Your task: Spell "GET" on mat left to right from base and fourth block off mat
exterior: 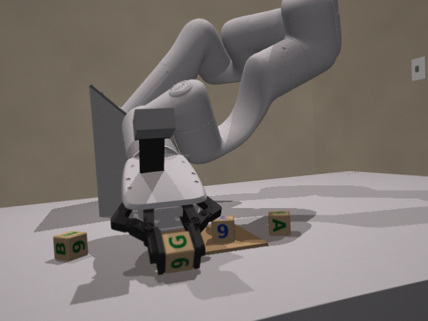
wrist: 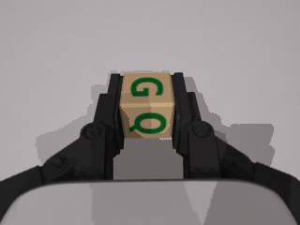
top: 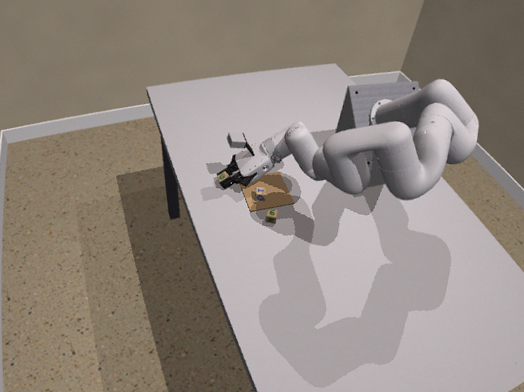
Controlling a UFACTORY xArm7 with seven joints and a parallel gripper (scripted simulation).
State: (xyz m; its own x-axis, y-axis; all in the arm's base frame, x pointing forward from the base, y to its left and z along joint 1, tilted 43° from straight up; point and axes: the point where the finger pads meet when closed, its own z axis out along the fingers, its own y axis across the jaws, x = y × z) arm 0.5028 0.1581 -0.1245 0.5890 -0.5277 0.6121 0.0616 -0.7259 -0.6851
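Right now my hand is right at the wooden block. From my hand the other things lie so: tan mat: 12 cm behind, 5 cm to the left, 2 cm below.
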